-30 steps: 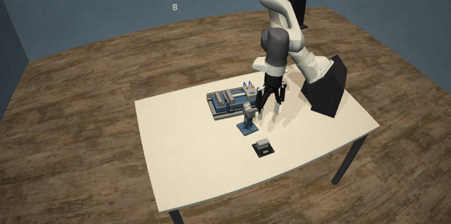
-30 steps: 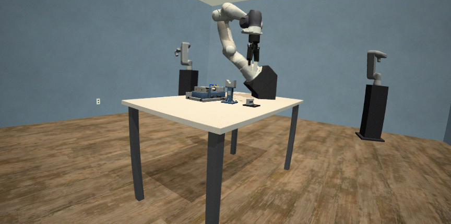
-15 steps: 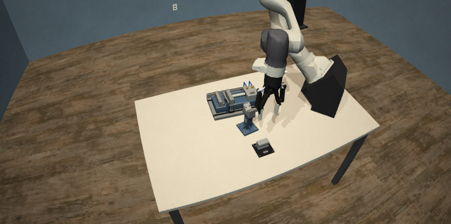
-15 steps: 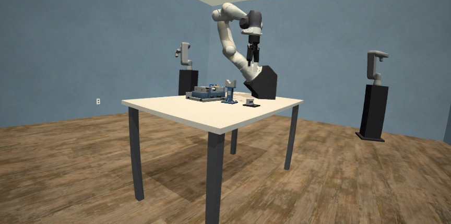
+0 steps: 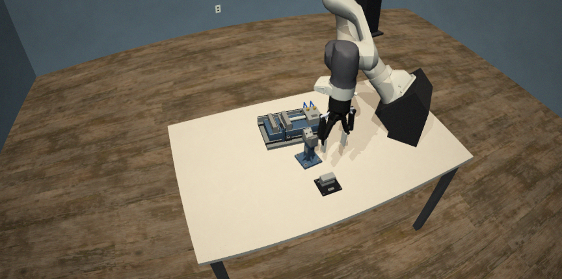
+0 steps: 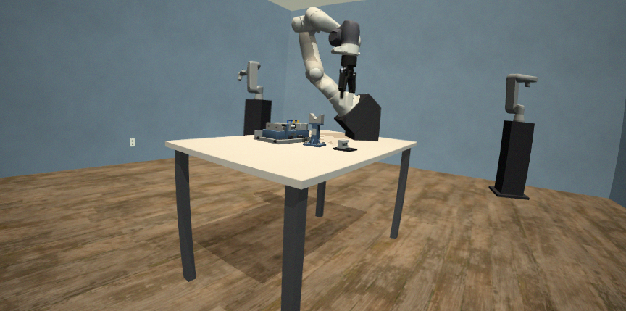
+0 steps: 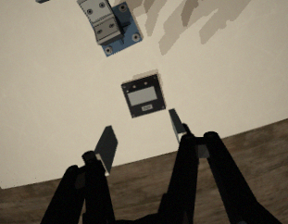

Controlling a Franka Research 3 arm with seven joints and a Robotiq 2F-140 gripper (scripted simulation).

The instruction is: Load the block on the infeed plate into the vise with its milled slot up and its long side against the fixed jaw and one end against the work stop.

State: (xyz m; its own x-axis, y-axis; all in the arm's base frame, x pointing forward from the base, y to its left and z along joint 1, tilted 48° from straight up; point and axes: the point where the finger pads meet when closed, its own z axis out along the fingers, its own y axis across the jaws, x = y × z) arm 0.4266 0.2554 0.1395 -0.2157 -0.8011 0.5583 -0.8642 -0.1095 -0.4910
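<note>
Now: the part 210 mm below my hand and 10 mm to the left of it. From my hand the other things lie so: black infeed plate: 240 mm below, 10 mm to the left, 10 mm ahead; vise: 340 mm to the right, 200 mm below, 70 mm behind; air cylinder: 310 mm to the right, 160 mm below, 160 mm behind.
</note>
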